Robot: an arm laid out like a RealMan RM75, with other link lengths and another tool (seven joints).
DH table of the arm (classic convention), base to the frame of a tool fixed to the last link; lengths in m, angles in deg. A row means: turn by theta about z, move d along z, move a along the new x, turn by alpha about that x. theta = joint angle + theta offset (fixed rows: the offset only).
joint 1: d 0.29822  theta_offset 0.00  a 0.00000  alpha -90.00
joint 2: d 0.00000  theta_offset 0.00  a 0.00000  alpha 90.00
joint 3: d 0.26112  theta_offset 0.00  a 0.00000  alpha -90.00
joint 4: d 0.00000  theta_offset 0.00  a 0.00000  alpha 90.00
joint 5: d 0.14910  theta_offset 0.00  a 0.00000  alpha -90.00
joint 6: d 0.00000  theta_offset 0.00  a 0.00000  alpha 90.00
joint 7: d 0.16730  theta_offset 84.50  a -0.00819  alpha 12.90
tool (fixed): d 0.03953  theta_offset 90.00  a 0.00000  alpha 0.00
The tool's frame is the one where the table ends.
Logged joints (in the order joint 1, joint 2, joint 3, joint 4, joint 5, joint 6, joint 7), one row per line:
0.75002 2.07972 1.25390 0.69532 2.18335 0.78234 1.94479
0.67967 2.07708 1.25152 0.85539 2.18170 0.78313 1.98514
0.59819 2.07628 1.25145 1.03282 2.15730 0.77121 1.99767
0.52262 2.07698 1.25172 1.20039 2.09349 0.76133 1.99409
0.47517 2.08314 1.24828 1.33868 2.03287 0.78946 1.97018
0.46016 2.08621 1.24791 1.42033 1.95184 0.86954 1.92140
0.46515 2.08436 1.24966 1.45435 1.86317 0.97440 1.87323
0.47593 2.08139 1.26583 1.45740 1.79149 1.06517 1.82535
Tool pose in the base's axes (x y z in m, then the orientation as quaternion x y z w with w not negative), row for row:
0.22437 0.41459 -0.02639 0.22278 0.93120 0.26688 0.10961
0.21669 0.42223 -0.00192 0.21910 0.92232 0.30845 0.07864
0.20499 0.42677 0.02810 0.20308 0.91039 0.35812 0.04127
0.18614 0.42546 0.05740 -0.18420 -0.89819 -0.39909 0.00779
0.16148 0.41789 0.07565 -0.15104 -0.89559 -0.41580 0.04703
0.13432 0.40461 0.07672 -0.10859 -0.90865 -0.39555 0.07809
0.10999 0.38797 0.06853 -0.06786 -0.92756 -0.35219 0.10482
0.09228 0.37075 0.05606 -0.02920 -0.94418 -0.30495 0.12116
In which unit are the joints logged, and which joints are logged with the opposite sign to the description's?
The joints are logged in radians. Opposite sign: joint 3, joint 4, joint 5, joint 6.
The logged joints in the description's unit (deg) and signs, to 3 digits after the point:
42.973 119.159 -71.843 -39.839 -125.097 -44.825 111.428
38.942 119.008 -71.707 -49.010 -125.002 -44.870 113.740
34.274 118.962 -71.703 -59.176 -123.604 -44.187 114.458
29.944 119.002 -71.718 -68.777 -119.948 -43.621 114.253
27.225 119.355 -71.521 -76.701 -116.475 -45.233 112.883
26.365 119.531 -71.500 -81.379 -111.832 -49.821 110.088
26.651 119.425 -71.600 -83.328 -106.752 -55.829 107.328
27.269 119.255 -72.527 -83.503 -102.645 -61.030 104.585

